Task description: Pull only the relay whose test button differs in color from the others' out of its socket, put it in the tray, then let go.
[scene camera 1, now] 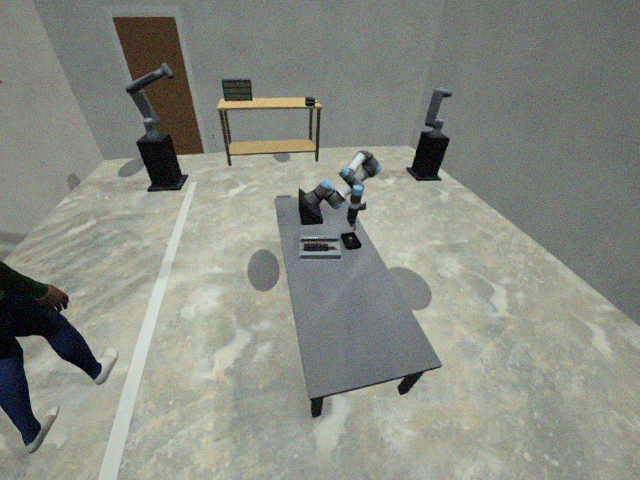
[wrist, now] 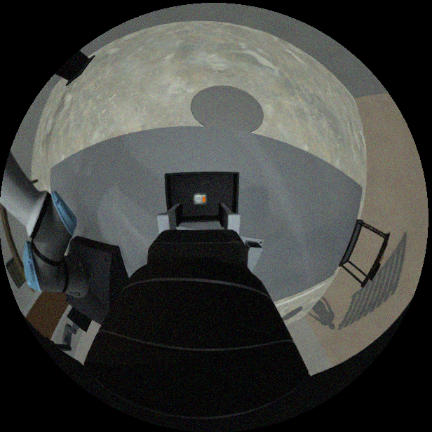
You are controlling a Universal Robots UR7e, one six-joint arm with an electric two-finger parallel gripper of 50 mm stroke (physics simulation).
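Where they show: gripper, fingertip midpoint: (scene camera 1: 352, 228); arm's base, link origin: (scene camera 1: 310, 201).
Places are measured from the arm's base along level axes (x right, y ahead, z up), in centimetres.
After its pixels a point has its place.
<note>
The relay (wrist: 200, 199), pale with an orange button, sits in the black tray (scene camera 1: 344, 237) {x -23.5, y 37.0, z -12.3 cm} (wrist: 220, 184), near the middle of its floor. My gripper (scene camera 1: 354, 226) {x -27.1, y 42.5, z 0.9 cm} (wrist: 200, 210) is open and empty above the tray, apart from the relay, which shows beyond and between the fingers in the wrist view. The light grey socket panel (scene camera 1: 320, 255) {x -0.3, y 59.7, z -8.9 cm} (wrist: 254, 256) stands beside the tray, with a row of dark relays (scene camera 1: 316, 246) {x 2.0, y 49.6, z -9.0 cm} in it. Their button colors are too small to tell in the scene view. In the wrist view my gripper body hides most of the panel.
The grey table (scene camera 1: 356, 320) {x -14.4, y 112.5, z -13.0 cm} (wrist: 135, 155) carries the tray, the panel and the arm's black base (scene camera 1: 310, 210) {x 2.3, y 16.7, z 1.6 cm} (wrist: 95, 280). A person (scene camera 1: 36, 330) stands on the floor at the left. A wooden shelf table (scene camera 1: 271, 103) and two other arms on black pedestals stand at the back.
</note>
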